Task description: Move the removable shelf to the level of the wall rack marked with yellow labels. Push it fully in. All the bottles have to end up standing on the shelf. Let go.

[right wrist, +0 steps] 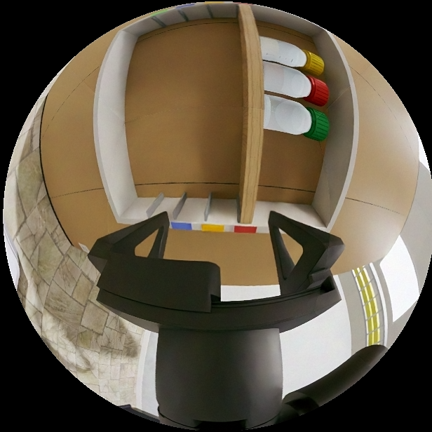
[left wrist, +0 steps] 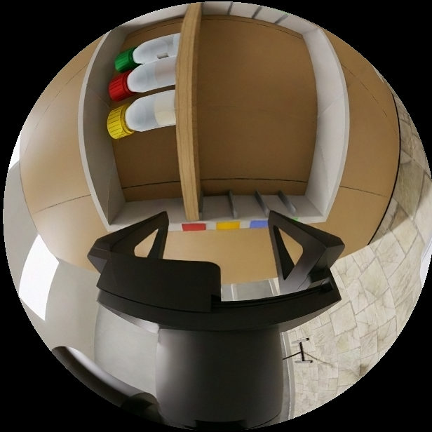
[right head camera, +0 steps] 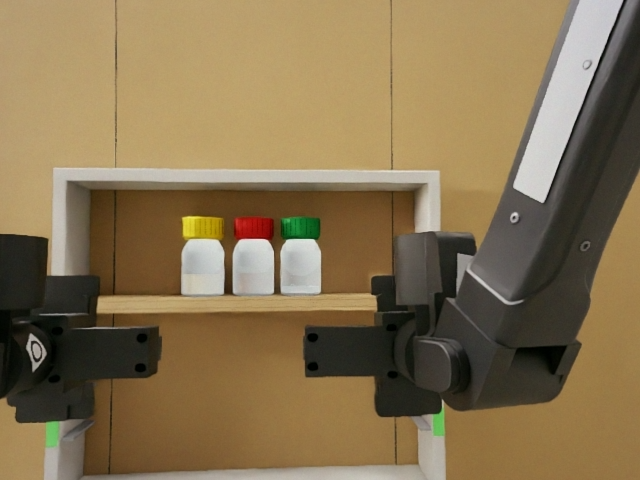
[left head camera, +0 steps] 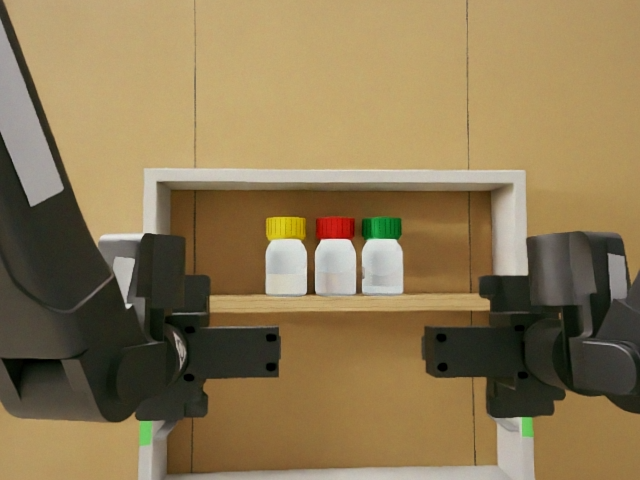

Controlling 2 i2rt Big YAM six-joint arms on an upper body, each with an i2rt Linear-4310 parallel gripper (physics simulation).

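Note:
The wooden shelf (left head camera: 336,303) (right head camera: 237,303) (left wrist: 187,125) (right wrist: 251,110) lies level inside the white wall rack (left head camera: 336,176) (right head camera: 247,175) (left wrist: 332,115) (right wrist: 110,120), its ends at the red labels (left wrist: 194,226) (right wrist: 245,229). The yellow labels (left wrist: 228,225) (right wrist: 212,228) are one level below. A yellow-capped bottle (left head camera: 285,258) (right head camera: 202,258), a red-capped bottle (left head camera: 334,263) (right head camera: 253,263) and a green-capped bottle (left head camera: 382,263) (right head camera: 300,263) stand upright on it. My left gripper (left head camera: 196,348) (left wrist: 217,216) and right gripper (left head camera: 496,348) (right wrist: 220,214) are open in front of its ends; their fingertips are hidden in the head views.
Grey side supports (left wrist: 232,204) (right wrist: 207,206) stick out of the rack's side walls below the shelf. Blue labels (left wrist: 259,224) (right wrist: 181,226) and green labels (left head camera: 145,432) (right head camera: 438,422) mark lower levels. The rack's side walls and top board surround the bottles.

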